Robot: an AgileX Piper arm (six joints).
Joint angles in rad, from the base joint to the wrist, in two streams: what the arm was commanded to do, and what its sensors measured. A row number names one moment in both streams.
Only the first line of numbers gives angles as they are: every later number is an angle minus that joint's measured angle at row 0.
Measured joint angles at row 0: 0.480 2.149 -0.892 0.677 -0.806 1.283
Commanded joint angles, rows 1 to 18: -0.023 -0.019 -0.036 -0.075 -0.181 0.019; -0.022 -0.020 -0.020 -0.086 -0.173 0.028; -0.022 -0.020 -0.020 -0.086 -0.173 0.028; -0.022 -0.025 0.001 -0.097 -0.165 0.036; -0.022 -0.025 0.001 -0.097 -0.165 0.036; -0.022 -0.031 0.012 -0.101 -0.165 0.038; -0.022 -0.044 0.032 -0.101 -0.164 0.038; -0.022 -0.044 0.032 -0.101 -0.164 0.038; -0.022 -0.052 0.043 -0.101 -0.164 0.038; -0.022 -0.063 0.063 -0.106 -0.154 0.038; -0.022 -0.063 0.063 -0.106 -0.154 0.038; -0.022 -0.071 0.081 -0.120 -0.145 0.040; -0.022 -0.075 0.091 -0.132 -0.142 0.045; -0.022 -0.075 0.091 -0.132 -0.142 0.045; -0.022 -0.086 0.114 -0.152 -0.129 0.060; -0.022 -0.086 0.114 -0.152 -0.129 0.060; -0.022 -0.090 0.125 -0.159 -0.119 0.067; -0.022 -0.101 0.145 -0.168 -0.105 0.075
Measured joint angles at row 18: -0.011 -0.070 0.126 -0.143 -0.083 0.059
